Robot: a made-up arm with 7 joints.
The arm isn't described. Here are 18 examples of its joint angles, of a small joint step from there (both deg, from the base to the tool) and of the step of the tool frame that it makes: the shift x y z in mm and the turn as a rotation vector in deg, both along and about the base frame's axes.
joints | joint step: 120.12 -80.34 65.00 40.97 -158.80 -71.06 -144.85 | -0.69 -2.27 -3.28 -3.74 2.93 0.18 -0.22
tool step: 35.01 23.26 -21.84 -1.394 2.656 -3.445
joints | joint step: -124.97 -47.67 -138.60 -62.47 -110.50 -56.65 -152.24 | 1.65 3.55 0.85 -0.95 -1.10 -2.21 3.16
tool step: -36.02 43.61 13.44 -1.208 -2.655 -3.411
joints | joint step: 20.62 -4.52 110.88 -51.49 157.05 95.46 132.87 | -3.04 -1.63 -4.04 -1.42 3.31 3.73 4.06
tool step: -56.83 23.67 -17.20 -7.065 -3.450 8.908
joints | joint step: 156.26 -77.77 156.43 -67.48 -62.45 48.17 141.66 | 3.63 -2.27 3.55 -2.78 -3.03 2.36 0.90
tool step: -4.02 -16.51 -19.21 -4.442 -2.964 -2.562
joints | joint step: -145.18 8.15 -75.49 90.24 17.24 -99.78 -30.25 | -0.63 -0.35 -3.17 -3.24 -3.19 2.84 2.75
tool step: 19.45 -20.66 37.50 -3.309 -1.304 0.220
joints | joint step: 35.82 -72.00 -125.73 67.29 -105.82 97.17 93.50 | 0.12 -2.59 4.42 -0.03 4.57 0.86 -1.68
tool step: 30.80 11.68 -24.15 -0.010 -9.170 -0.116
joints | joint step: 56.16 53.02 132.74 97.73 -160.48 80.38 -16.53 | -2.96 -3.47 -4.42 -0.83 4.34 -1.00 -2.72
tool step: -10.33 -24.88 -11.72 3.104 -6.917 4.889
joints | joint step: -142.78 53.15 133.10 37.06 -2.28 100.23 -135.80 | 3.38 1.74 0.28 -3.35 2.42 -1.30 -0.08
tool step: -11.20 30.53 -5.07 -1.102 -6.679 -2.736
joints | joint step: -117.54 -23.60 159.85 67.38 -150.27 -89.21 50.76 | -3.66 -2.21 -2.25 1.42 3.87 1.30 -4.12
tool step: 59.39 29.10 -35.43 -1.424 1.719 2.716
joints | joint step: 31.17 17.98 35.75 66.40 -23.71 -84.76 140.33 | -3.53 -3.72 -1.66 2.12 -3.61 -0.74 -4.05
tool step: 7.09 43.03 17.51 0.396 -6.325 9.032
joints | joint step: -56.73 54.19 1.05 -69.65 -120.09 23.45 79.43 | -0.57 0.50 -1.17 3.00 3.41 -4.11 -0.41
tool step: 34.62 31.37 17.34 -1.859 7.331 -0.886
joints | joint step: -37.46 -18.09 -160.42 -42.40 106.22 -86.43 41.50 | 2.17 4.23 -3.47 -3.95 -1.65 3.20 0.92
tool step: 99.81 77.01 -3.78 -6.682 7.399 4.397
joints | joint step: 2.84 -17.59 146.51 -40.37 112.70 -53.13 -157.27 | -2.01 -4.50 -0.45 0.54 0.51 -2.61 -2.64
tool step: -99.77 -1.51 -3.28 3.018 -6.509 3.411
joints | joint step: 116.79 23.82 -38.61 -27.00 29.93 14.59 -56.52 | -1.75 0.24 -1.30 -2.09 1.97 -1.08 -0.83
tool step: -4.93 10.40 -4.63 -2.707 -0.898 0.966
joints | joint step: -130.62 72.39 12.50 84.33 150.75 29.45 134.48 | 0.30 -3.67 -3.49 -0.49 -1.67 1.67 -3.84
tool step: -38.59 4.05 53.75 1.774 9.370 -2.695
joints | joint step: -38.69 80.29 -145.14 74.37 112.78 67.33 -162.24 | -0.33 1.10 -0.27 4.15 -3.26 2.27 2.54
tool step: -39.49 -16.22 -12.97 -1.179 -3.214 5.512
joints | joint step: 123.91 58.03 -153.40 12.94 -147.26 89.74 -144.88 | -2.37 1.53 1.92 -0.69 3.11 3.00 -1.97
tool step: 23.16 -28.55 -27.63 2.026 0.310 -3.635
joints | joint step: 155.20 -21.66 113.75 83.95 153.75 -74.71 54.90 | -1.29 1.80 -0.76 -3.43 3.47 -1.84 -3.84
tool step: -17.80 -0.39 43.07 0.403 -4.067 -0.515
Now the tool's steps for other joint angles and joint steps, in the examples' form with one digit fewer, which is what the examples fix.
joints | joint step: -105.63 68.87 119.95 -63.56 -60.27 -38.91 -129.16 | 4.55 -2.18 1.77 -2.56 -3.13 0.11 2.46
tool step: 62.0 36.0 6.3 1.05 -0.62 -4.29
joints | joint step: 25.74 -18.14 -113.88 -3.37 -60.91 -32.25 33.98 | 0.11 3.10 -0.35 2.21 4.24 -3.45 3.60
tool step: 60.9 -6.5 13.3 1.20 6.23 -7.60
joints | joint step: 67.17 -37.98 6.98 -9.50 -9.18 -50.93 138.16 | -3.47 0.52 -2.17 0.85 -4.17 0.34 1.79
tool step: -48.3 -41.4 15.9 0.66 3.10 8.30
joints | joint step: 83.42 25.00 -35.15 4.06 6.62 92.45 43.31 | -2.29 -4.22 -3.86 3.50 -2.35 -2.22 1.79
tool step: 49.6 73.7 32.1 -4.01 -0.96 9.11
